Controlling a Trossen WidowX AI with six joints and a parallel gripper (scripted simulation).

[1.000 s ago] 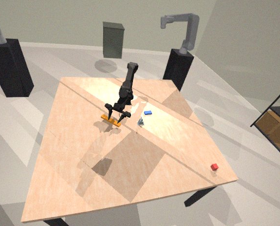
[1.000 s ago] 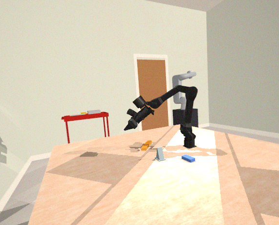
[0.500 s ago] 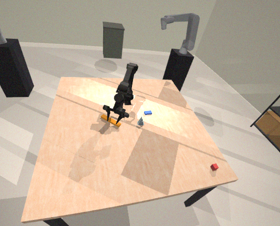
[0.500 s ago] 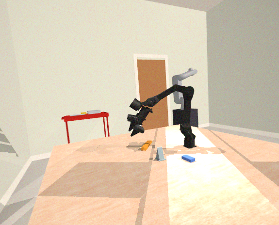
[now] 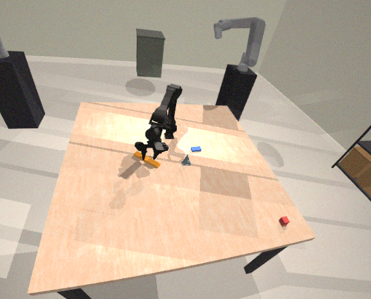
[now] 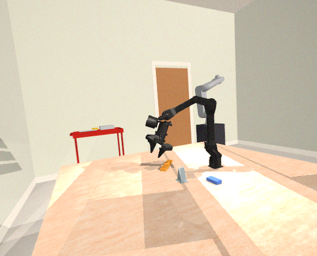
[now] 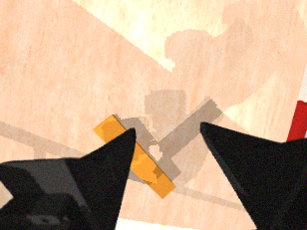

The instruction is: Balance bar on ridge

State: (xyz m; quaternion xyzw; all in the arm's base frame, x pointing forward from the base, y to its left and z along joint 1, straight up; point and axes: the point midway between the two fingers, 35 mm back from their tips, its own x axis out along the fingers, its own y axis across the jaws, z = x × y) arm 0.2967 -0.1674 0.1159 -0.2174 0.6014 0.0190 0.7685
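The orange bar lies 8 cm below my gripper tip and 8 cm behind it. Also, from my gripper tip: red cube (68 cm to the left, 43 cm ahead, 7 cm below); blue block (34 cm to the left, 15 cm behind, 8 cm below).
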